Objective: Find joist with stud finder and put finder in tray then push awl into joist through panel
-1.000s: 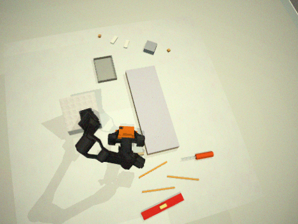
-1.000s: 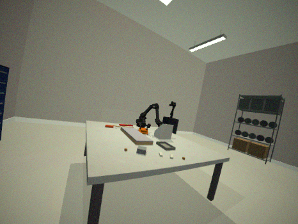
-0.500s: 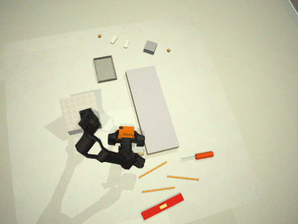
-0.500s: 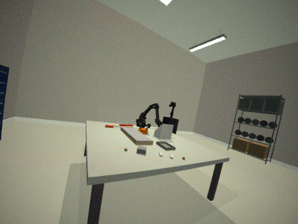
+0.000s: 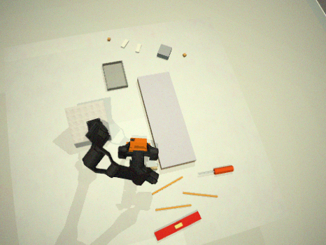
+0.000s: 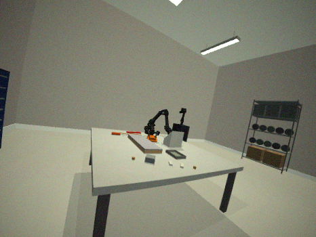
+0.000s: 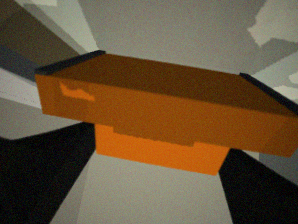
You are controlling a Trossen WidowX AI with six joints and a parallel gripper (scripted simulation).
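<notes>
Now: the orange stud finder 1 cm behind my gripper tip and 1 cm to the left of it. Also, from my gripper tip: grey tray 43 cm to the left, 4 cm below; then awl 2 cm behind, 12 cm to the right, 5 cm below; then small light 2 cm behind, 2 cm to the left, 1 cm above.
</notes>
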